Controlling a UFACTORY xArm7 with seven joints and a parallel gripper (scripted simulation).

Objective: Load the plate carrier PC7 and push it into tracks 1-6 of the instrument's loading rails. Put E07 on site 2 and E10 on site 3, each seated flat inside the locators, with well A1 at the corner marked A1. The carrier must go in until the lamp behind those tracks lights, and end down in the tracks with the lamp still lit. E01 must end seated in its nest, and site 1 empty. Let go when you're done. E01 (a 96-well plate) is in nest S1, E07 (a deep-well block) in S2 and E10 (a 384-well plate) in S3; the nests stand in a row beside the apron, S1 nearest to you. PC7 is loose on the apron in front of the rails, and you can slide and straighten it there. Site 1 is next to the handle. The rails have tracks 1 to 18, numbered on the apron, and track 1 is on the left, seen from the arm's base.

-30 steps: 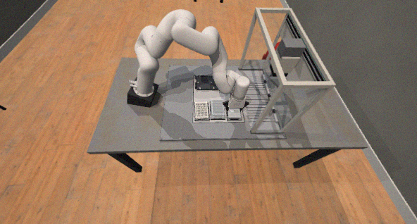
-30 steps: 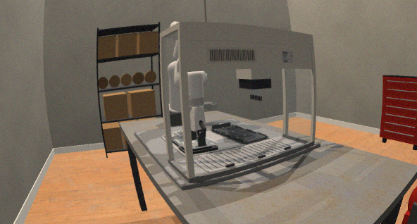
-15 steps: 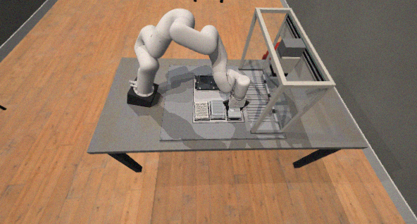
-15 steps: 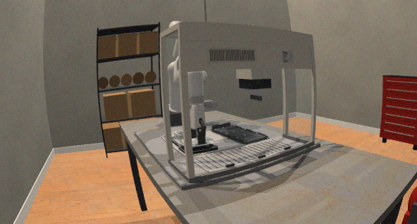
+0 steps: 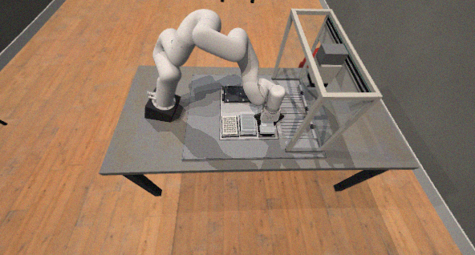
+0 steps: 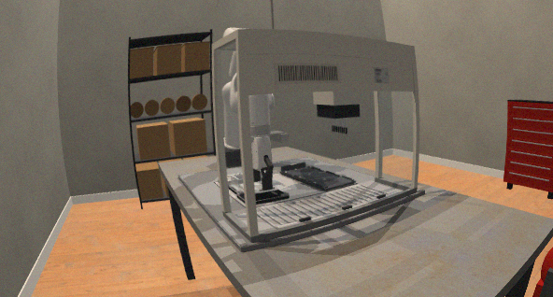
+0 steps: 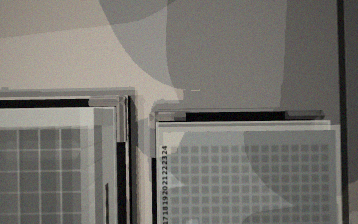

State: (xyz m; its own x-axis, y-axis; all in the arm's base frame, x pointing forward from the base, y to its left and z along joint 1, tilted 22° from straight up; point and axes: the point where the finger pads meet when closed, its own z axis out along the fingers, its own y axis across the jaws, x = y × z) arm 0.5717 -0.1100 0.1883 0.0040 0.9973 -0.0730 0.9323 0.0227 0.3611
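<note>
Now: hand 40 mm above the nest. From my hand the other things lie so: dark plate carrier PC7: 100 mm behind, 260 mm to the left, 30 mm below; deep-well block E07: 110 mm behind, 10 mm to the left, 20 mm below; frame post: 300 mm ahead, 150 mm to the right, 200 mm above.
</note>
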